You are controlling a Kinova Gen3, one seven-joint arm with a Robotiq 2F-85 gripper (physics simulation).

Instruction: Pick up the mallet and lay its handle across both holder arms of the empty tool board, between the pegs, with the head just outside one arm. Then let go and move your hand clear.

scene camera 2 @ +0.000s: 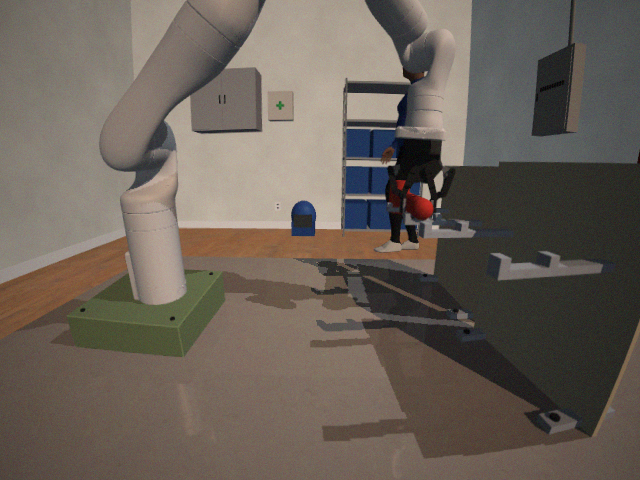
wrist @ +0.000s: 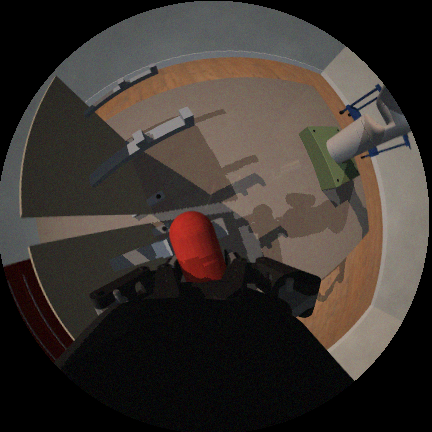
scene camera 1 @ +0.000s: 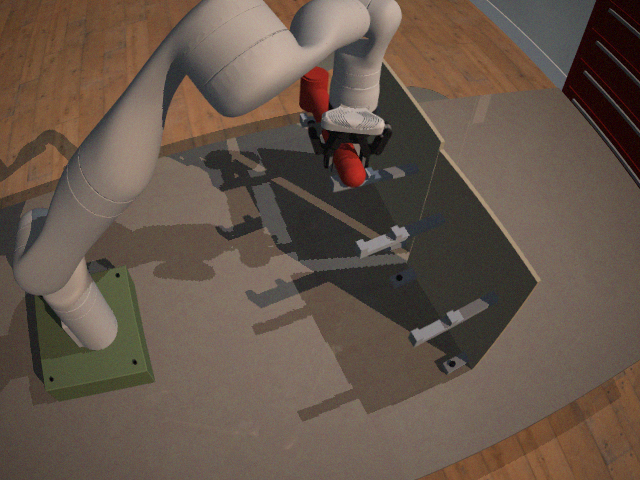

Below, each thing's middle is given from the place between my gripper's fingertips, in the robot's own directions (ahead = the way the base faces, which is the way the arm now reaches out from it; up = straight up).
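Labels:
There's the red mallet (scene camera 1: 314, 98), and I see it 2 cm above my hand, 1 cm ahead of it and 9 cm to the left of it.

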